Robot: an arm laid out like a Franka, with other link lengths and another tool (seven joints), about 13 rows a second.
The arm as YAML. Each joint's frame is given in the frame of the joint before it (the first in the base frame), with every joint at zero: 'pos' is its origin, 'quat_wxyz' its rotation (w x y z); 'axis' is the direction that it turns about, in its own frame. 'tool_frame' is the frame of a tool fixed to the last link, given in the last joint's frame.
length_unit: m
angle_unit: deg
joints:
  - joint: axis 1
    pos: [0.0, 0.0, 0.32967]
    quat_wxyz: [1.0, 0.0, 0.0, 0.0]
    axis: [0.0, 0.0, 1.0]
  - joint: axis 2
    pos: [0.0, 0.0, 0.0]
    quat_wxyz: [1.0, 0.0, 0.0, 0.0]
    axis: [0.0, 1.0, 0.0]
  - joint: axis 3
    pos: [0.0, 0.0, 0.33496]
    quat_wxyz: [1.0, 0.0, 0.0, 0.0]
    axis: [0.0, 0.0, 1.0]
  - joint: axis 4
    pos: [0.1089, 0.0, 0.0]
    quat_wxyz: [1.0, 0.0, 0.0, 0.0]
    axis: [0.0, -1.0, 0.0]
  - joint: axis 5
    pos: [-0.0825, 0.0, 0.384]
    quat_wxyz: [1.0, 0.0, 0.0, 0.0]
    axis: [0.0, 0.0, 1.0]
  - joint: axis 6
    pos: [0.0, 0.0, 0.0]
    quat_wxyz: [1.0, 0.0, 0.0, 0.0]
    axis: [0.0, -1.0, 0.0]
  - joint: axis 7
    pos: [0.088, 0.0, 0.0]
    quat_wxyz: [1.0, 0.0, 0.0, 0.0]
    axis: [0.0, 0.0, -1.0]
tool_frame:
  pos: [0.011, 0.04, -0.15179]
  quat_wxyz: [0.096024, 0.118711, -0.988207, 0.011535]
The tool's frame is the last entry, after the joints.
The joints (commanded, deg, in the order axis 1, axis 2, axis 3, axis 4, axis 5, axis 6, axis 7), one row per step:
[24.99, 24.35, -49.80, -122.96, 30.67, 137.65, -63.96]
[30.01, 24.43, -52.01, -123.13, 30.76, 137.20, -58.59]
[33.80, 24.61, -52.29, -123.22, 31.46, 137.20, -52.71]
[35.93, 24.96, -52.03, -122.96, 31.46, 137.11, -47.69]
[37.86, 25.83, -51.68, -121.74, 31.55, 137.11, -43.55]
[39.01, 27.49, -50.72, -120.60, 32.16, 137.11, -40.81]
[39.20, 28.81, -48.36, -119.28, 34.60, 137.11, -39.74]
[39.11, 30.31, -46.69, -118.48, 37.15, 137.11, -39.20]
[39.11, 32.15, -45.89, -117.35, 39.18, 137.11, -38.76]
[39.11, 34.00, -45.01, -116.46, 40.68, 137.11, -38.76]
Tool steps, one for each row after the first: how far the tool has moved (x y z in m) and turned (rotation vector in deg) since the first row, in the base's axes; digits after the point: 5 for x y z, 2 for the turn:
[0.01209, 0.02875, 0.00473, -0.16, 0.14, -2.46]
[0.02549, 0.06372, 0.00427, 0.36, 0.08, -5.32]
[0.03513, 0.08751, 0.00274, 0.49, 0.33, -7.88]
[0.04900, 0.11090, 0.00351, 0.14, -0.03, -9.42]
[0.05915, 0.13244, -0.00418, -0.25, 0.23, -10.18]
[0.06968, 0.16020, -0.01278, 1.22, 0.03, -10.22]
[0.07485, 0.17716, -0.02433, 2.46, 0.26, -10.92]
[0.08093, 0.18629, -0.03425, 2.85, 0.29, -11.71]
[0.08410, 0.19543, -0.04691, 2.92, 0.75, -11.71]

